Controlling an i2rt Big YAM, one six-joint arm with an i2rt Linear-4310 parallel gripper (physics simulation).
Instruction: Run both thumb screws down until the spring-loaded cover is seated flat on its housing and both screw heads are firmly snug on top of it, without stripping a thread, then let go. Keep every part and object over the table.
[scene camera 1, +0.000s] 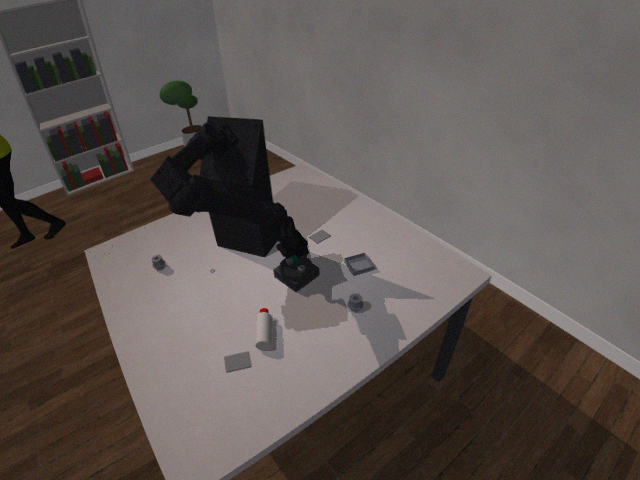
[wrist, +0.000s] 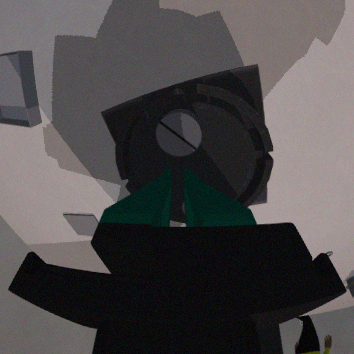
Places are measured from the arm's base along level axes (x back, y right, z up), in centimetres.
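Pixels of known places: gripper, fingertip midpoint: (scene camera 1: 297, 263) (wrist: 177, 174); arm's base, origin of the base link: (scene camera 1: 221, 142).
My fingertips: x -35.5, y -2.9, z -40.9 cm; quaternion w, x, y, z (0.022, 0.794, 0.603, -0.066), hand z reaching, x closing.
Note:
For each thing: its top centre in the pictures, then the offset to it from my fingertips.
- dark square housing, middle of its top: (wrist: 190, 169) (scene camera 1: 295, 265) dx -0.1, dy +1.1, dz -0.2 cm
- table with the round dark cover, middle of its top: (wrist: 190, 168) (scene camera 1: 295, 265) dx -0.1, dy +1.1, dz -0.4 cm
- grey tray, middle of its top: (scene camera 1: 359, 262) dx -13.8, dy -19.9, dz -3.8 cm
- thin plate, middle of its top: (wrist: 84, 225) (scene camera 1: 319, 236) dx +11.5, dy -22.7, dz -5.5 cm
- white bottle, middle of its top: (scene camera 1: 262, 322) dx -12.9, dy +27.0, dz -0.8 cm
- small ring, middle of its top: (scene camera 1: 212, 270) dx +27.4, dy +23.3, dz -5.6 cm
The dark square housing (scene camera 1: 296, 282) (wrist: 248, 80) stands on the table with the round dark cover (wrist: 220, 135) on top. One thumb screw (scene camera 1: 301, 268) (wrist: 179, 132) shows its round grey slotted head beyond my fingertips. The other thumb screw (scene camera 1: 289, 261) is mostly hidden behind my fingers in the wrist view, with a small sliver showing in the gap. My gripper (scene camera 1: 295, 259) (wrist: 177, 174) points down over the cover, its green fingers shut with a narrow gap and nothing held. How far either screw is down, and whether the cover lies flat, cannot be told.
A grey tray (scene camera 1: 364, 271) (wrist: 30, 85) and a thin plate (scene camera 1: 319, 236) (wrist: 81, 224) lie near the housing. Grey knobbed parts stand at right (scene camera 1: 355, 302) and far left (scene camera 1: 158, 261). A white bottle (scene camera 1: 263, 330), another plate (scene camera 1: 237, 361) and a small ring (scene camera 1: 212, 270) lie on the table.

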